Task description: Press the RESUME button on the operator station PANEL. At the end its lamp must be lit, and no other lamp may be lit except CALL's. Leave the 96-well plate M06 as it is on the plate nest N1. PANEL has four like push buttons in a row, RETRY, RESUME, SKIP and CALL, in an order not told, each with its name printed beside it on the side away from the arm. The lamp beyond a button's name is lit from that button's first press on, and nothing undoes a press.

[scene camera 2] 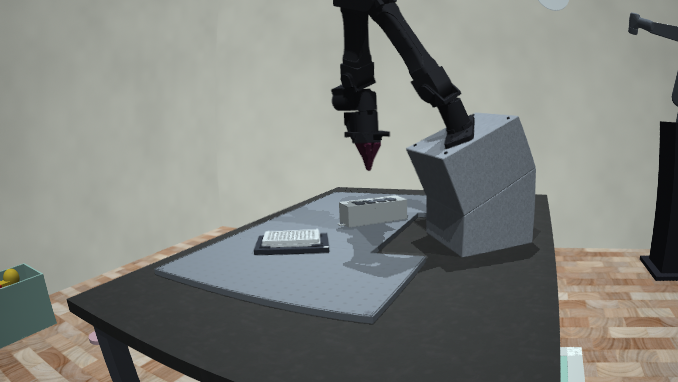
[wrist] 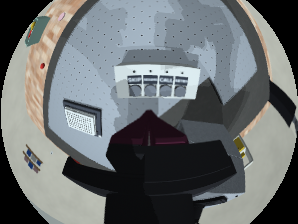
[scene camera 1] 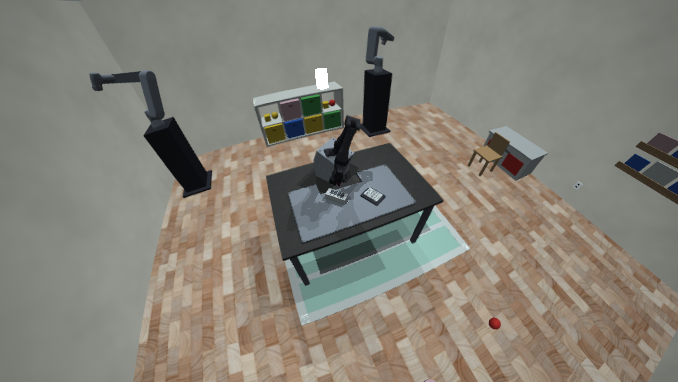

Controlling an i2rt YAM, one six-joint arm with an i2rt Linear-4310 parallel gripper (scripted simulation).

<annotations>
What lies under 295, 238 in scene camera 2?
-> A white 96-well plate M06.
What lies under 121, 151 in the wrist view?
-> The gripper.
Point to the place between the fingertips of the gripper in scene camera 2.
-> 368, 170
</annotations>
